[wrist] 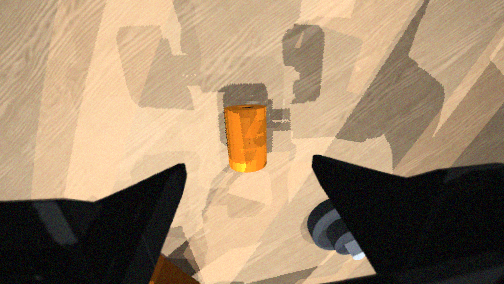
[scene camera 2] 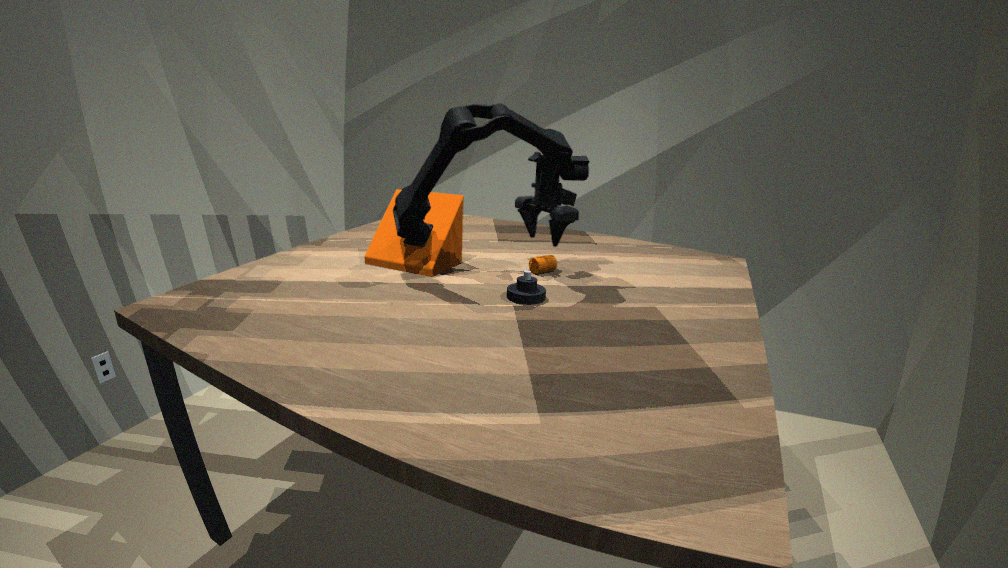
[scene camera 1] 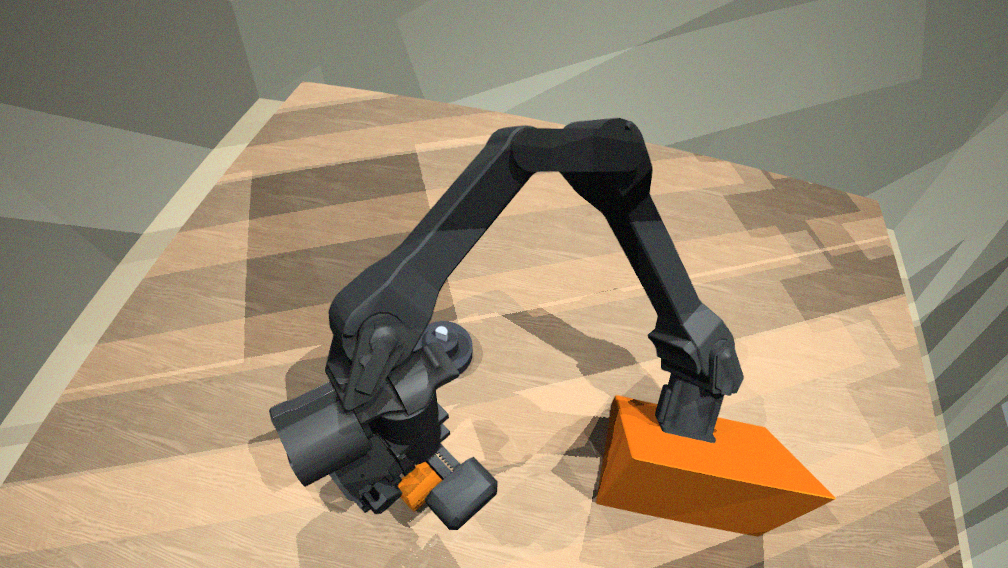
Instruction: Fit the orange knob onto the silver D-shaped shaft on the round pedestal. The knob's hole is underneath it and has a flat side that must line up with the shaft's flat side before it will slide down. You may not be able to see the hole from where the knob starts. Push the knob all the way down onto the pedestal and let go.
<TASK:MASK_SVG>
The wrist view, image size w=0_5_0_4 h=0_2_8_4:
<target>my gripper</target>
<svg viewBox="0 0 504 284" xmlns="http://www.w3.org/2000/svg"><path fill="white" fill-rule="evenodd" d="M186 164L179 163L164 171L162 170L132 186L119 190L110 196L107 195L95 202L69 198L0 201L0 284L149 284L184 192L188 176ZM313 156L311 169L318 183L320 183L330 202L341 216L342 221L350 230L351 235L353 235L375 271L375 274L321 284L504 284L504 163L497 162L442 168L404 177L318 154Z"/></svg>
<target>orange knob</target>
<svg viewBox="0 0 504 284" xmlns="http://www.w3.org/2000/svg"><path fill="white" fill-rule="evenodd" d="M265 105L247 104L224 108L229 166L235 171L255 172L263 169L267 164Z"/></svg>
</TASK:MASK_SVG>
